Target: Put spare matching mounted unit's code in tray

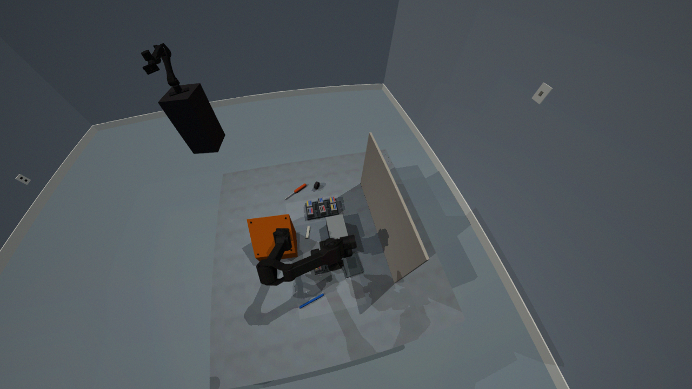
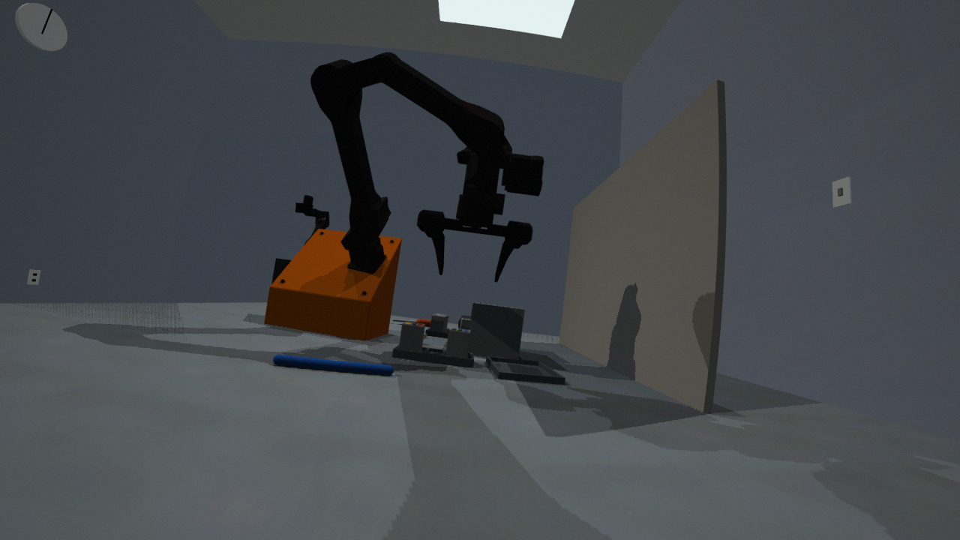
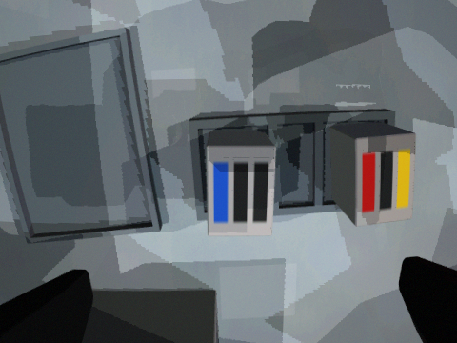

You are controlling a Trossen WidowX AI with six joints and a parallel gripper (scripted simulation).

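Right now the grey spare block is 10 cm below my gripper tip. Also, from my gripper tip: rack 13 cm below, 4 cm behind; then dark-rimmed tray 14 cm below, 10 cm ahead; then mounted unit 19 cm to the left, 9 cm below, 4 cm ahead.
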